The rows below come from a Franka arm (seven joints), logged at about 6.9 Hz.
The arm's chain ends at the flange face. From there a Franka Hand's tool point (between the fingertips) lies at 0.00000 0.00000 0.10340 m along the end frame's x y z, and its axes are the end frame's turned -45 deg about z.
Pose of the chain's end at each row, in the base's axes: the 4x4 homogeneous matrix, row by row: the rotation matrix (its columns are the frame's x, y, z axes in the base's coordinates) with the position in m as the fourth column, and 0 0 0 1 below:
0.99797, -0.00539, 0.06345, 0.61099; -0.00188, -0.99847, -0.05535, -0.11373; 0.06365, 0.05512, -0.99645, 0.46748; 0, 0, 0, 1
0.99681, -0.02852, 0.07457, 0.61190; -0.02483, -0.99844, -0.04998, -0.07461; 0.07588, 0.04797, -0.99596, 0.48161; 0, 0, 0, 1
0.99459, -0.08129, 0.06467, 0.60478; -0.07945, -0.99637, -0.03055, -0.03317; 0.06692, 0.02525, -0.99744, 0.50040; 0, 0, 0, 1
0.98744, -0.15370, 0.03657, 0.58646; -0.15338, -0.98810, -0.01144, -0.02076; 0.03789, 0.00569, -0.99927, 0.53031; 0, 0, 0, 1
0.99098, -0.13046, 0.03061, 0.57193; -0.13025, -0.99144, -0.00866, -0.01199; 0.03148, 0.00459, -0.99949, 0.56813; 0, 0, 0, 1
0.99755, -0.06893, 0.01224, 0.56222; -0.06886, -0.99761, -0.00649, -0.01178; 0.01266, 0.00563, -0.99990, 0.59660; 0, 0, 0, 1
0.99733, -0.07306, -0.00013, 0.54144; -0.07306, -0.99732, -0.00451, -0.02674; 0.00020, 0.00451, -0.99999, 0.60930; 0, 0, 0, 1
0.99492, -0.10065, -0.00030, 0.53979; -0.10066, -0.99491, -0.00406, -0.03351; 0.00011, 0.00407, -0.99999, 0.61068; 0, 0, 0, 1
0.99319, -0.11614, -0.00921, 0.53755; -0.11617, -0.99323, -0.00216, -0.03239; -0.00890, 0.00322, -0.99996, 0.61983; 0, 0, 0, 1
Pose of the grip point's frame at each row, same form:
0.70948, 0.70186, 0.06345, 0.61755; 0.70470, -0.70735, -0.05535, -0.11945; 0.00603, 0.08398, -0.99645, 0.36445; 0, 0, 0, 1
0.72502, 0.68468, 0.07457, 0.61961; 0.68845, -0.72356, -0.04998, -0.07978; 0.01974, 0.08758, -0.99596, 0.37863; 0, 0, 0, 1
0.76076, 0.64580, 0.06467, 0.61147; 0.64836, -0.76072, -0.03055, -0.03633; 0.02947, 0.06517, -0.99744, 0.39726; 0, 0, 0, 1
0.80691, 0.58954, 0.03657, 0.59024; 0.59024, -0.80715, -0.01144, -0.02194; 0.02277, 0.03082, -0.99927, 0.42699; 0, 0, 0, 1
0.79298, 0.60848, 0.03061, 0.57510; 0.60895, -0.79315, -0.00866, -0.01289; 0.01901, 0.02551, -0.99949, 0.46478; 0, 0, 0, 1
0.75412, 0.65663, 0.01224, 0.56349; 0.65673, -0.75411, -0.00649, -0.01245; 0.00497, 0.01293, -0.99990, 0.49321; 0, 0, 0, 1
0.75688, 0.65356, -0.00013, 0.54143; 0.65355, -0.75687, -0.00451, -0.02721; -0.00305, 0.00333, -0.99999, 0.50590; 0, 0, 0, 1
0.77468, 0.63234, -0.00030, 0.53976; 0.63233, -0.77468, -0.00406, -0.03393; -0.00280, 0.00296, -0.99999, 0.50728; 0, 0, 0, 1
0.78441, 0.62017, -0.00921, 0.53660; 0.62018, -0.78446, -0.00216, -0.03261; -0.00857, -0.00402, -0.99996, 0.51643; 0, 0, 0, 1

